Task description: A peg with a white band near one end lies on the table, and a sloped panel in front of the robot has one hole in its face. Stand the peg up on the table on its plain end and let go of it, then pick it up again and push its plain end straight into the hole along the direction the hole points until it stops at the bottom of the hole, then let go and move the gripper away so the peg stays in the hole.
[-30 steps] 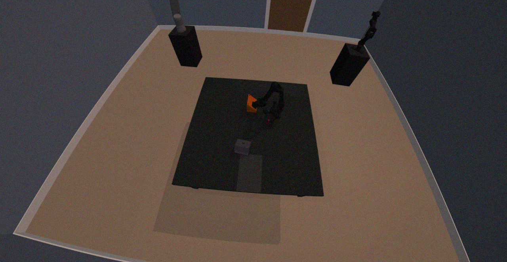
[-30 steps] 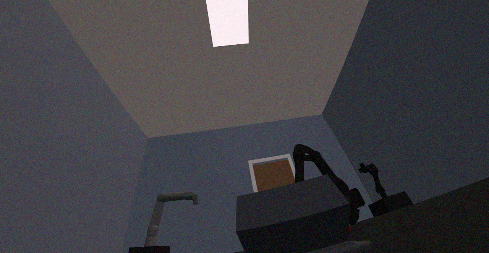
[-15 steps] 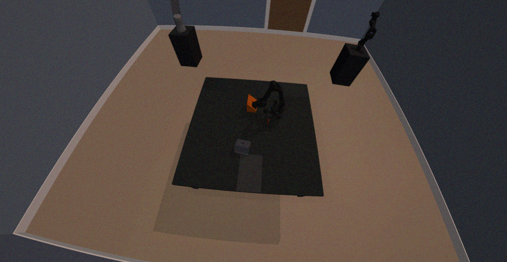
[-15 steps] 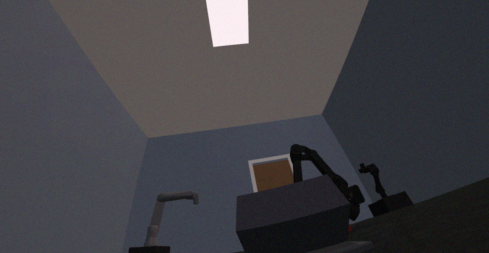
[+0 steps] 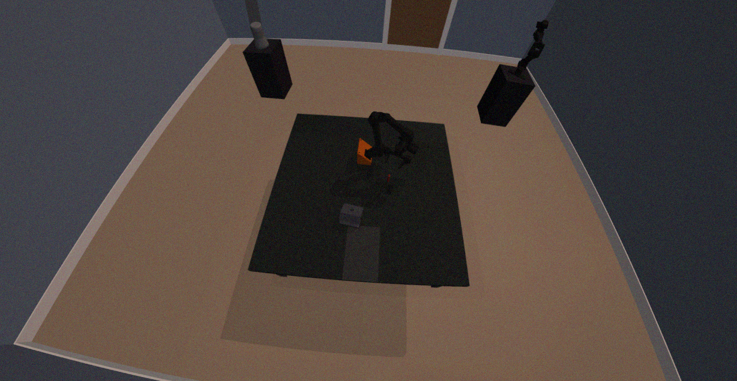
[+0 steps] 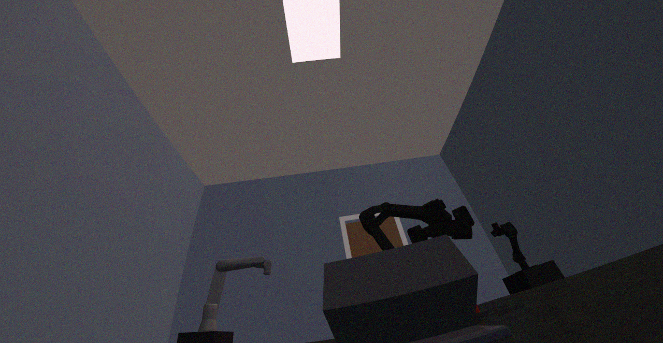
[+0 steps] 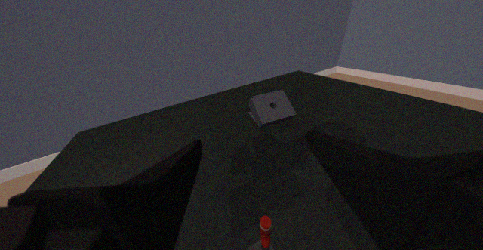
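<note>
The red peg is 15 cm below my gripper tip and 1 cm behind it. Also, from my gripper tip: grey sloped panel 28 cm ahead, 22 cm to the right, 17 cm below.
</note>
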